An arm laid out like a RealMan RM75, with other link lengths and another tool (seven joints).
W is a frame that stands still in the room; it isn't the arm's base.
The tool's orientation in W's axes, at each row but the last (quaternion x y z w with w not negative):
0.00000 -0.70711 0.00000 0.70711
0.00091 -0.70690 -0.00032 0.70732
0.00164 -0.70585 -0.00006 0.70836
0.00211 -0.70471 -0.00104 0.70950
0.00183 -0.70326 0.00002 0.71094
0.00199 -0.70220 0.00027 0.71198
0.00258 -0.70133 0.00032 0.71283
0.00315 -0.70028 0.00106 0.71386
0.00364 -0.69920 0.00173 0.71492
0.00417 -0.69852 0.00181 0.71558
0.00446 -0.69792 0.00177 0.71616
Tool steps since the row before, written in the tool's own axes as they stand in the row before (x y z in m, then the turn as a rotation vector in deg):
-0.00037 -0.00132 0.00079 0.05 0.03 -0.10
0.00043 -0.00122 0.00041 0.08 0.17 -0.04
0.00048 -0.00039 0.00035 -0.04 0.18 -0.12
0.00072 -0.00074 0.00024 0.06 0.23 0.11
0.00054 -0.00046 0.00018 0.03 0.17 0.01
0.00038 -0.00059 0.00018 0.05 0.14 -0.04
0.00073 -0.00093 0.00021 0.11 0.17 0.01
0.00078 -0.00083 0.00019 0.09 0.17 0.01
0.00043 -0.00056 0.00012 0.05 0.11 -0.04
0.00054 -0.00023 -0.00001 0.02 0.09 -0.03
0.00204 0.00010 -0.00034 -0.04 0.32 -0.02
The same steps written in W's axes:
-0.00079 -0.00132 -0.00037 0.10 0.03 0.05
-0.00041 -0.00122 0.00043 0.04 0.17 0.08
-0.00035 -0.00039 0.00048 0.12 0.18 -0.04
-0.00023 -0.00074 0.00072 -0.11 0.23 0.06
-0.00017 -0.00046 0.00054 -0.01 0.17 0.03
-0.00017 -0.00059 0.00038 0.04 0.14 0.05
-0.00019 -0.00093 0.00073 -0.01 0.17 0.11
-0.00017 -0.00083 0.00078 -0.01 0.17 0.09
-0.00011 -0.00056 0.00043 0.04 0.11 0.05
0.00002 -0.00023 0.00054 0.03 0.09 0.02
0.00039 0.00010 0.00203 0.02 0.32 -0.04

